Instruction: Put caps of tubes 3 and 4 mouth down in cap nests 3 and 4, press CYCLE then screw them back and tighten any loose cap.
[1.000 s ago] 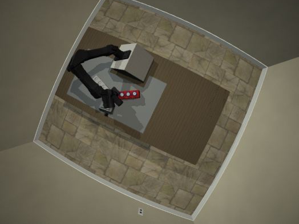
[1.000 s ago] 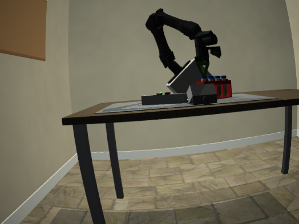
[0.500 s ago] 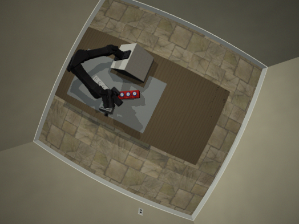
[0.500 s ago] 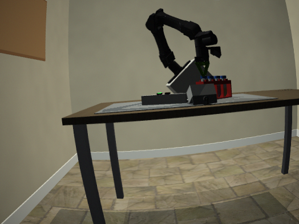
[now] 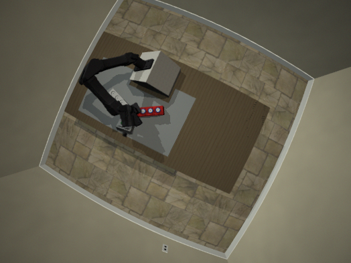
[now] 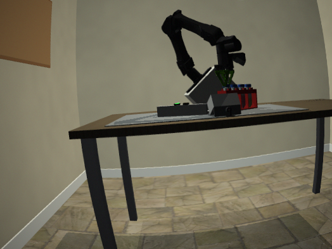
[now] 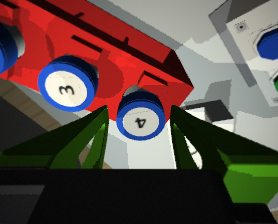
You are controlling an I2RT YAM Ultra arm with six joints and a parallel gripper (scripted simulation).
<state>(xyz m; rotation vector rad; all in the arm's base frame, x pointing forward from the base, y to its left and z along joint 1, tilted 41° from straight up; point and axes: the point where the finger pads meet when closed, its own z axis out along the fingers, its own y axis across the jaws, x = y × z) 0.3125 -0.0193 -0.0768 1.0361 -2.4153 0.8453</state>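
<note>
The cap 4 is right at my hand. From my hand the other things lie so: blue key: 110 mm ahead, 50 mm to the right, 50 mm below; cap 3: 20 mm behind, 50 mm to the left, 10 mm below; cap 2: 40 mm behind, 100 mm to the left, 10 mm below.
</note>
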